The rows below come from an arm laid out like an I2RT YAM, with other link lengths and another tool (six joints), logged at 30 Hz.
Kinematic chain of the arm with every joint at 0, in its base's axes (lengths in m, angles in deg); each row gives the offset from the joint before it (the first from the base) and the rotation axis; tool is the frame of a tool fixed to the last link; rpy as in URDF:
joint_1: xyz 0 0 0.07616 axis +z
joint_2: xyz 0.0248 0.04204 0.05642 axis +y
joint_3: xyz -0.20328 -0.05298 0 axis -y
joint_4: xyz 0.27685 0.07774 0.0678 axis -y
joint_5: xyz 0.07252 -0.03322 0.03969 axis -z
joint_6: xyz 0.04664 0 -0.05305 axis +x
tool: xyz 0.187 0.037 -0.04 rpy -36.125 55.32 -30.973
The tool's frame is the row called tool.
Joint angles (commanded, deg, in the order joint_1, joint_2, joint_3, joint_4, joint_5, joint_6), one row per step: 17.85 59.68 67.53 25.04 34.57 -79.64; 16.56 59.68 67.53 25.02 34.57 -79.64; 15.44 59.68 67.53 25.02 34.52 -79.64; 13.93 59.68 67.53 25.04 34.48 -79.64; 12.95 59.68 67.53 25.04 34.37 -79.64; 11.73 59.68 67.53 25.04 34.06 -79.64; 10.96 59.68 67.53 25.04 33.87 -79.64; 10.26 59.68 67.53 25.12 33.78 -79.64; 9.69 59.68 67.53 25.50 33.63 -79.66; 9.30 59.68 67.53 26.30 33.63 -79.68; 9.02 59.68 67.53 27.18 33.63 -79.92; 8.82 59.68 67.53 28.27 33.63 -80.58; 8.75 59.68 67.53 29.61 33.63 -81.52; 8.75 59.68 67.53 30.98 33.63 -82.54
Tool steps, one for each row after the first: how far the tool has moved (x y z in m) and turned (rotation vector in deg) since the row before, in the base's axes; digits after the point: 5 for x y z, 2 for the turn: 0.00015 -0.00997 -0.00008 -0.01 0.02 -1.29; 0.00000 -0.00849 0.00008 -0.03 -0.01 -1.08; -0.00033 -0.01154 0.00014 -0.02 -0.02 -1.48; -0.00022 -0.00719 0.00017 -0.06 -0.01 -0.89; -0.00016 -0.00835 0.00047 -0.16 -0.04 -0.96; -0.00019 -0.00529 0.00028 -0.10 -0.02 -0.61; -0.00049 -0.00511 0.00047 -0.03 -0.09 -0.62; -0.00080 -0.00399 0.00182 -0.03 -0.38 -0.45; -0.00161 -0.00322 0.00334 0.12 -0.78 -0.40; -0.00183 -0.00255 0.00370 -0.04 -0.76 -0.39; -0.00243 -0.00229 0.00462 -0.33 -0.79 -0.52; -0.00302 -0.00158 0.00565 -0.49 -0.91 -0.54; -0.00319 -0.00112 0.00571 -0.54 -0.90 -0.52
